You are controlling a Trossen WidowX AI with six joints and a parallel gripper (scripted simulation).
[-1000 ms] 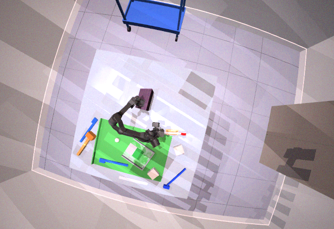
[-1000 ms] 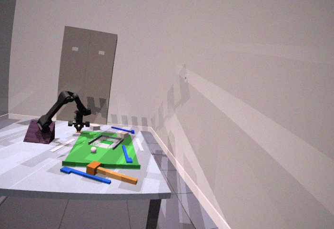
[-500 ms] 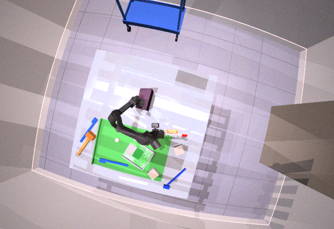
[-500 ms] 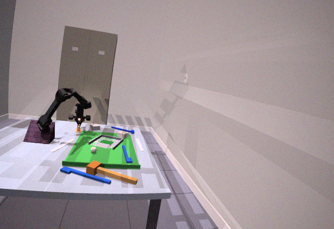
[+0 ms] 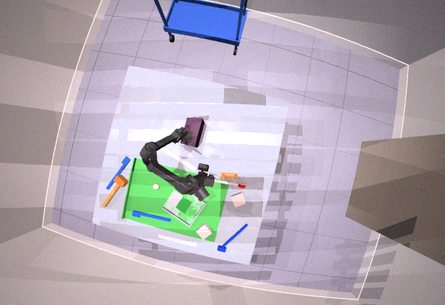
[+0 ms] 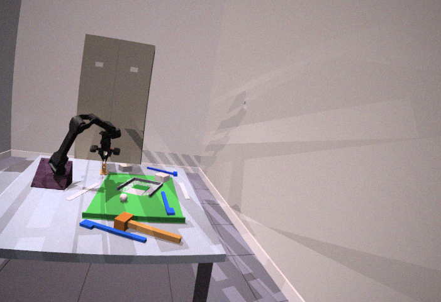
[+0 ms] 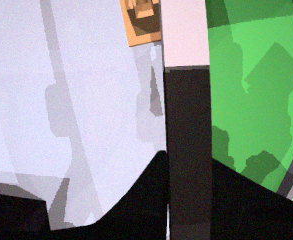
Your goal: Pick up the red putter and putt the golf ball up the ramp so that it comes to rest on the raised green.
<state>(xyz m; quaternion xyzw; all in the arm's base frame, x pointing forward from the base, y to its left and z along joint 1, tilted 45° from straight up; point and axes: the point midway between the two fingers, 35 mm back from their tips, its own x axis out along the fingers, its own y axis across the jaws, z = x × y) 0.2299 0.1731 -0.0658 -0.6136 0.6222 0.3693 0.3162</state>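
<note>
The red putter is 11 cm to the left of my gripper tip, 2 cm above it and 1 cm behind it. Round my gripper tip: white golf ball 34 cm to the right, 18 cm ahead, 10 cm below; then blue putter 42 cm ahead, 30 cm to the left, 11 cm below.
</note>
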